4 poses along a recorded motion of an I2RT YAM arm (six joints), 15 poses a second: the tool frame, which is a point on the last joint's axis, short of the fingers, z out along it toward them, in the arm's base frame.
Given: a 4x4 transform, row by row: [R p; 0 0 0 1], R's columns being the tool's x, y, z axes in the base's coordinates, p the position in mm. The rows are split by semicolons.
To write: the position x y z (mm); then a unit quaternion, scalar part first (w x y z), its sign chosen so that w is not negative. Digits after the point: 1 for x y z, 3 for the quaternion. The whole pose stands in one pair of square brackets.
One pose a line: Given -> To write
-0.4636, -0.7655, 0.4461, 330.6; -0.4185, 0.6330, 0.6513, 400.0; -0.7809, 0.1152, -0.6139, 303.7; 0, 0, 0, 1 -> [330.6, 400.0, 303.7, 0.373, -0.360, 0.823, 0.233]
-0.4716, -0.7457, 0.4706, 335.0; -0.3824, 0.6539, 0.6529, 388.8; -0.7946, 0.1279, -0.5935, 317.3; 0, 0, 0, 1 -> [335.0, 388.8, 317.3, 0.384, -0.342, 0.824, 0.237]
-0.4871, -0.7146, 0.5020, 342.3; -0.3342, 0.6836, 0.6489, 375.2; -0.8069, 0.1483, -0.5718, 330.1; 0, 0, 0, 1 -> [342.3, 375.2, 330.1, 0.395, -0.317, 0.828, 0.241]
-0.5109, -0.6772, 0.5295, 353.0; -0.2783, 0.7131, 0.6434, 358.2; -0.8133, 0.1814, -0.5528, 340.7; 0, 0, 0, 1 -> [353.0, 358.2, 340.7, 0.403, -0.287, 0.833, 0.247]
